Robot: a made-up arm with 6 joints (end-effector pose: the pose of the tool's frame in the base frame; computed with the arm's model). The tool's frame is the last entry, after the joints. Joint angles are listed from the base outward.
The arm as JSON. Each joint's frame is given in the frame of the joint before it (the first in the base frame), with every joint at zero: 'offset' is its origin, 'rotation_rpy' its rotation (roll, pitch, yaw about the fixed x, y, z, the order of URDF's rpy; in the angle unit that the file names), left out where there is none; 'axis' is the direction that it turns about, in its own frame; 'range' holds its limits. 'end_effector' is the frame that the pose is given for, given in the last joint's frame.
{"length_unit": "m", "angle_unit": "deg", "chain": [
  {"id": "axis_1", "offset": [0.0, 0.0, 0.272], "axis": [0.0, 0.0, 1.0], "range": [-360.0, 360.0]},
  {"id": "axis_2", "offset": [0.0, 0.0, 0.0], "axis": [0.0, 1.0, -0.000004], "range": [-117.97, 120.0]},
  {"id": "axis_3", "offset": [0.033, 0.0, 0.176], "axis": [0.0, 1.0, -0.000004], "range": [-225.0, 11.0]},
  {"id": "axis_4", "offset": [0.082, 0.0, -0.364], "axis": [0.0, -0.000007, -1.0], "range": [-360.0, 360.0]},
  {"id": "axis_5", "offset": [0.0, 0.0, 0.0], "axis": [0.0, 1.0, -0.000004], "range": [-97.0, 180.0]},
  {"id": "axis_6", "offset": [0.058, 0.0, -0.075], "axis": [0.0, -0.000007, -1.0], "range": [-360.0, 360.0]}
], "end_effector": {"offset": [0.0, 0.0, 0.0], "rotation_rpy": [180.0, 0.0, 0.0]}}
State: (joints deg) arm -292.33 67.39 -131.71 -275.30 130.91 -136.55
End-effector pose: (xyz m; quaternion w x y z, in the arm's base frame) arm 0.1143 0.5262 0.2198 0.7801 0.2169 -0.5853 -0.0430
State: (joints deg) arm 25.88 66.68 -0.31 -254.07 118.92 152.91
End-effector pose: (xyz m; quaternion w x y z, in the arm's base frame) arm -0.1553 0.0248 0.0610 0.5979 -0.6531 -0.2943 -0.3597
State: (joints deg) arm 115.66 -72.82 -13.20 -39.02 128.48 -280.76
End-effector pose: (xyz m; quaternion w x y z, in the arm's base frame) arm -0.0346 0.2098 0.3387 0.2971 0.8656 0.1805 0.3605
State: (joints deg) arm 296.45 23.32 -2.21 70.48 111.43 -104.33
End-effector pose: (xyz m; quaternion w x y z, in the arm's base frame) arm 0.0801 0.0316 0.0376 0.7867 -0.4498 0.2669 -0.3279
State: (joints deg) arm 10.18 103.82 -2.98 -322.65 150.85 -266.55
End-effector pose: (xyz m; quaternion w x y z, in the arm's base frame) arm -0.1671 0.0237 0.2469 0.5199 -0.6074 0.1517 -0.5811
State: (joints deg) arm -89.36 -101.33 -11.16 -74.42 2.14 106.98
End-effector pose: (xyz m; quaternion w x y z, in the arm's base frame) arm 0.0553 -0.1909 0.5280 0.4028 0.2586 -0.4966 0.7240
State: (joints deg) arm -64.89 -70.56 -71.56 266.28 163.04 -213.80
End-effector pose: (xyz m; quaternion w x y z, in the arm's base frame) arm -0.0842 -0.0021 0.6592 0.3358 -0.8042 -0.4742 0.1247
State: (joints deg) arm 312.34 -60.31 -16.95 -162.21 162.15 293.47
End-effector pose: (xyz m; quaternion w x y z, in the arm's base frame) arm 0.1175 -0.1644 0.4720 0.3786 0.1928 -0.4643 -0.7772
